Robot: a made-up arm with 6 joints. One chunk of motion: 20 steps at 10 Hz.
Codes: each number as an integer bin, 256 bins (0 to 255) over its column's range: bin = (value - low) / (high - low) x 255, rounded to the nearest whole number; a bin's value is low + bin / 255 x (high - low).
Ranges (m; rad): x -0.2..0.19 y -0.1..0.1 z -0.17..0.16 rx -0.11..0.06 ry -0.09..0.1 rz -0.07..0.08
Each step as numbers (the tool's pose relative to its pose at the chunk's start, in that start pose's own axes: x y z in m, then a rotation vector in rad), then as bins.
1 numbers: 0.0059 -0.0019 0.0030 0.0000 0.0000 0.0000
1 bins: 135 125 134 165 121 119
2 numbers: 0.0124 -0.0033 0.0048 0.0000 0.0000 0.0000
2 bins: 139 123 135 165 121 119
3 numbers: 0.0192 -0.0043 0.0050 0.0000 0.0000 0.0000
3 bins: 143 122 135 165 121 119
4 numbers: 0.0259 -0.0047 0.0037 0.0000 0.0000 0.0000
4 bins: 148 122 134 165 121 119
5 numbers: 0.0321 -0.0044 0.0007 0.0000 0.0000 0.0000
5 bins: 152 122 132 165 121 119
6 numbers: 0.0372 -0.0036 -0.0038 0.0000 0.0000 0.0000
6 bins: 155 123 128 165 121 119
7 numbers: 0.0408 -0.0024 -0.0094 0.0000 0.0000 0.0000
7 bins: 157 124 124 165 121 119
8 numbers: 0.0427 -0.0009 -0.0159 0.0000 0.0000 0.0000
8 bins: 159 126 119 165 121 119
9 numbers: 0.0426 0.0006 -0.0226 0.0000 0.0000 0.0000
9 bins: 159 128 114 165 121 119
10 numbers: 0.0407 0.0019 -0.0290 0.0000 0.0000 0.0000
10 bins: 157 130 109 165 121 119
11 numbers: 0.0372 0.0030 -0.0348 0.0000 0.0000 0.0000
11 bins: 155 131 104 165 121 119
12 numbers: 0.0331 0.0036 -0.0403 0.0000 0.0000 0.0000
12 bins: 152 132 100 165 121 119
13 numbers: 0.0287 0.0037 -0.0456 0.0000 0.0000 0.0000
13 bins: 150 132 96 165 121 119
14 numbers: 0.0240 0.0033 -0.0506 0.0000 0.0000 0.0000
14 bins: 146 132 92 165 121 119
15 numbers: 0.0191 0.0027 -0.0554 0.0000 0.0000 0.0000
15 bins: 143 131 89 165 121 119
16 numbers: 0.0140 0.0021 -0.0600 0.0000 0.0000 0.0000
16 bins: 140 130 85 165 121 119
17 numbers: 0.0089 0.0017 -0.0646 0.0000 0.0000 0.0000
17 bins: 137 130 81 165 121 119
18 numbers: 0.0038 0.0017 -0.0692 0.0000 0.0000 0.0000
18 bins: 133 130 78 165 121 119
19 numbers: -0.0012 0.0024 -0.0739 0.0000 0.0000 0.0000
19 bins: 130 131 74 165 121 119
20 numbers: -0.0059 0.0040 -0.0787 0.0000 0.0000 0.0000
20 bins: 127 133 71 165 121 119
